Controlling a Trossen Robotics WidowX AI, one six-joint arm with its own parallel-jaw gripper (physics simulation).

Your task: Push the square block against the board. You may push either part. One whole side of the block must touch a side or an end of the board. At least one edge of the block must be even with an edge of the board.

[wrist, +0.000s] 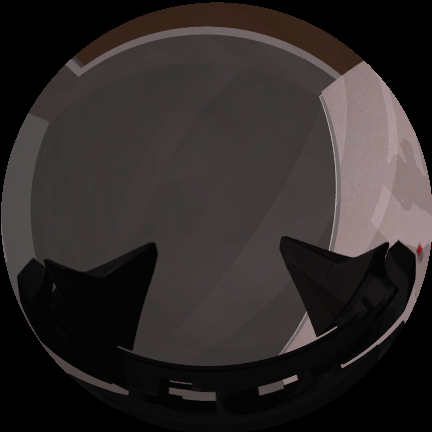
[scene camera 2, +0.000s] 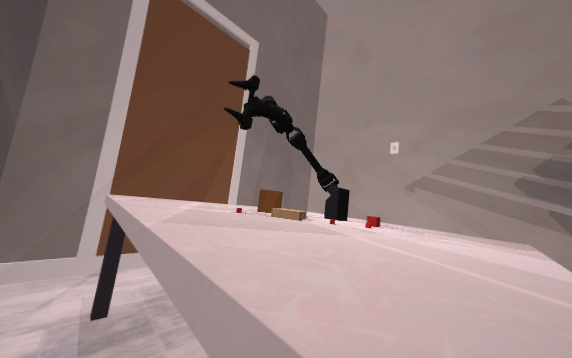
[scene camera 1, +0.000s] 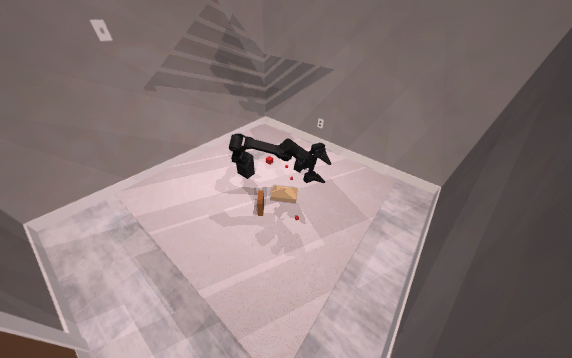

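Seen in the pictures: gripper, fingertip midpoint: (wrist: 218, 246) (scene camera 2: 226, 95) (scene camera 1: 327, 173); arm's base, origin of the base link: (scene camera 2: 337, 195) (scene camera 1: 244, 159).
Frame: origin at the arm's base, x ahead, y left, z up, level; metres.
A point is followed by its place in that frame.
A brown square-faced block (scene camera 1: 260, 203) {x 0.343, y -0.188, z -0.021 m} (scene camera 2: 270, 201) {x 0.317, y -0.142, z -0.070 m} stands upright on its narrow side on the table. A lower, longer tan board (scene camera 1: 284, 194) {x 0.354, y 0.004, z -0.092 m} (scene camera 2: 288, 214) {x 0.402, y 0.073, z -0.106 m} lies near it. In the first scene view a narrow gap separates them, and the board is to the right of the block. Their near edges do not line up there. My gripper (scene camera 1: 327, 172) {x 0.630, y -0.067, z 0.278 m} (scene camera 2: 227, 95) {x 0.630, y -0.067, z 0.278 m} (wrist: 218, 246) {x 0.630, y -0.067, z 0.278 m} is open and empty, high above the table and off to one side of both parts, with its fingers pointing away from the arm base. Neither part shows in the wrist view.
A larger red cube (scene camera 1: 269, 160) {x 0.049, y 0.193, z -0.088 m} (scene camera 2: 373, 220) {x 0.054, y 0.217, z -0.097 m} lies near the arm base. Small red cubes (scene camera 1: 286, 166) {x 0.169, y 0.247, z -0.112 m} (scene camera 1: 291, 178) {x 0.280, y 0.168, z -0.111 m} (scene camera 2: 332, 221) {x 0.285, y 0.177, z -0.112 m} lie behind the board in the first scene view. Another small red cube (scene camera 1: 297, 218) {x 0.518, y -0.076, z -0.110 m} (scene camera 2: 239, 210) {x 0.516, y -0.066, z -0.114 m} (wrist: 419, 249) lies in front of it. The pale table (scene camera 1: 240, 250) {x 0.420, y -0.407, z -0.122 m} (scene camera 2: 300, 280) {x 0.784, y 0.488, z -0.122 m} carries them all.
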